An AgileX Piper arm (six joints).
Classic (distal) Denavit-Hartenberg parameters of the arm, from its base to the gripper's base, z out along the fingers. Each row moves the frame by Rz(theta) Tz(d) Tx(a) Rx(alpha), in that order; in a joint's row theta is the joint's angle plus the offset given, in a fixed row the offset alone. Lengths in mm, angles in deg.
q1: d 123; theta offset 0; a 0; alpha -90
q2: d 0; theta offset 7.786; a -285.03; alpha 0
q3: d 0; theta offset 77.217; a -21.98; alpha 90
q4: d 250.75; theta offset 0; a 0; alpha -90
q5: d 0; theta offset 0; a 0; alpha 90
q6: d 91; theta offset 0; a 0; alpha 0
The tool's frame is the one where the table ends.
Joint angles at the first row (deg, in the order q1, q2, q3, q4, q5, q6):
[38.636 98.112 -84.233 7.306 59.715 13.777]
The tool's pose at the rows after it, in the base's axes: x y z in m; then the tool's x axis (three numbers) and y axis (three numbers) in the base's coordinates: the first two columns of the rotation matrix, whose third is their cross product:
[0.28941, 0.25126, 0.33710, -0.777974, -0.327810, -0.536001, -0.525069, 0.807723, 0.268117]
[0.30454, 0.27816, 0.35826, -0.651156, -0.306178, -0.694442, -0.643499, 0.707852, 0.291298]
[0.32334, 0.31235, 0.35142, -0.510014, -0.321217, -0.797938, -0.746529, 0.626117, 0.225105]
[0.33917, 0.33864, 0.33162, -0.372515, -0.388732, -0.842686, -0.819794, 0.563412, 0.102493]
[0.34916, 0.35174, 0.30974, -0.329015, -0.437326, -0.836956, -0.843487, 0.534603, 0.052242]
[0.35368, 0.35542, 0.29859, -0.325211, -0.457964, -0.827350, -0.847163, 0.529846, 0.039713]
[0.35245, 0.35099, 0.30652, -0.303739, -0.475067, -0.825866, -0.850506, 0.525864, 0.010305]
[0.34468, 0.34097, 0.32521, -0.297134, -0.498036, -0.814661, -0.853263, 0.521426, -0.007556]
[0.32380, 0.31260, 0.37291, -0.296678, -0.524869, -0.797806, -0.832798, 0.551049, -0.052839]
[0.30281, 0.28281, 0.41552, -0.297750, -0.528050, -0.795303, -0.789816, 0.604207, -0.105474]
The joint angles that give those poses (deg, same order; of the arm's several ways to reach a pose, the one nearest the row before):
[38.695 98.349 -91.335 12.070 52.881 6.167]
[39.420 102.016 -98.157 19.368 45.425 -3.366]
[41.048 108.587 -104.037 24.299 38.331 -14.003]
[42.268 114.843 -108.635 25.780 34.596 -23.877]
[42.639 118.961 -110.759 26.088 33.757 -28.001]
[42.639 120.632 -111.366 25.699 33.682 -28.723]
[42.463 119.641 -111.563 23.900 34.690 -28.614]
[42.276 116.916 -111.616 21.292 38.164 -27.000]
[42.035 109.904 -111.860 13.740 45.328 -20.939]
[41.974 103.491 -112.314 6.299 50.798 -15.186]

